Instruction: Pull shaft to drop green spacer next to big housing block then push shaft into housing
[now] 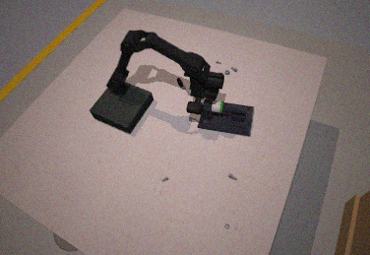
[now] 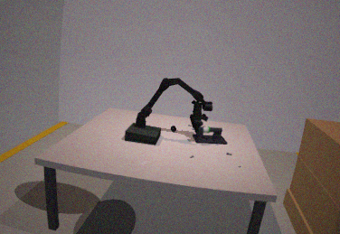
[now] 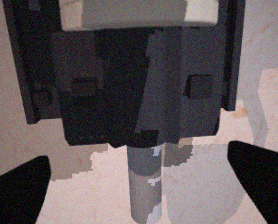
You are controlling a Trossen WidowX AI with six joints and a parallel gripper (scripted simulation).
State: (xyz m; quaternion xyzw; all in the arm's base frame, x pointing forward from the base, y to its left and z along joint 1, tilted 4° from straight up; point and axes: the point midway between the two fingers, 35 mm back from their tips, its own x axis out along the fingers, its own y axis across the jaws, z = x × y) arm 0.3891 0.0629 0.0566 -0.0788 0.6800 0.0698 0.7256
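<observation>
The grey shaft is 5 cm ahead of my gripper tip, 2 cm above it and 1 cm to the left of it. The rest, counted from my gripper tip: green spacer 10 cm ahead, 2 cm to the left, 1 cm above.
</observation>
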